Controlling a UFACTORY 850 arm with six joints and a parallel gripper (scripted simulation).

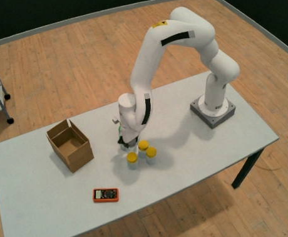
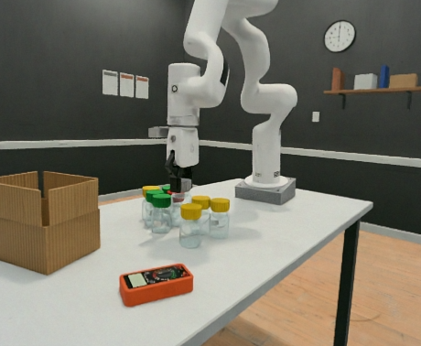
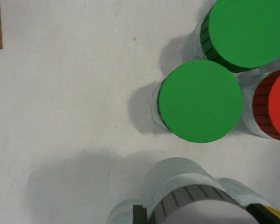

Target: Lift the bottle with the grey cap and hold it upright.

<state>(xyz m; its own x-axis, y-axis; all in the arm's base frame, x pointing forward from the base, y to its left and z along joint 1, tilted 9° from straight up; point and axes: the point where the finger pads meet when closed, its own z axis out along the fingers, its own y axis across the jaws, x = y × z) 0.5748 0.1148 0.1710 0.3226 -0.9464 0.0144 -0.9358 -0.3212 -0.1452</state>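
Now: the grey-capped bottle 50 mm below my hand. From my hand the other things lie so: red-capped bottle (100 mm below, 90 mm to the right, 50 mm behind); orange multimeter (210 mm ahead, 180 mm to the left, 140 mm below).
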